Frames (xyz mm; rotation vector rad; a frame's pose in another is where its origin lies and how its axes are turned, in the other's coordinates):
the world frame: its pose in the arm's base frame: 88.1 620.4 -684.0 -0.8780 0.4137 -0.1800
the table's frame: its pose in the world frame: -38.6 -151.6 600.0 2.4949 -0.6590 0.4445
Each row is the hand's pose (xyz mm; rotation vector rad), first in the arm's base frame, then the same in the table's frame.
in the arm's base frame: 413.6 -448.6 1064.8 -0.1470 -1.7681 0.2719
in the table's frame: 743.6 1217.3 1267.4 -1.2006 -0.7855 1.4762
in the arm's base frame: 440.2 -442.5 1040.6 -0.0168 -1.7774 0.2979
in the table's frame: 760.2 1186.1 1258.6 -1.0806 -0.7654 1.4518
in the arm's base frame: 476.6 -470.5 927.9 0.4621 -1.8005 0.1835
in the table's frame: 766.4 1068.3 1288.4 -0.6906 -0.8398 1.2266
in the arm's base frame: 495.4 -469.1 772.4 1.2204 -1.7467 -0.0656
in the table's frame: 738.0 914.4 1295.7 -0.0852 -0.9465 0.8258
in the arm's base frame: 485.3 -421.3 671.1 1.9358 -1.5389 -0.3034
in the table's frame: 689.6 820.0 1258.4 0.4803 -0.9617 0.4196
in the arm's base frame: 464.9 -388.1 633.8 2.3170 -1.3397 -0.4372
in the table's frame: 653.2 790.0 1232.2 0.7813 -0.9327 0.1790
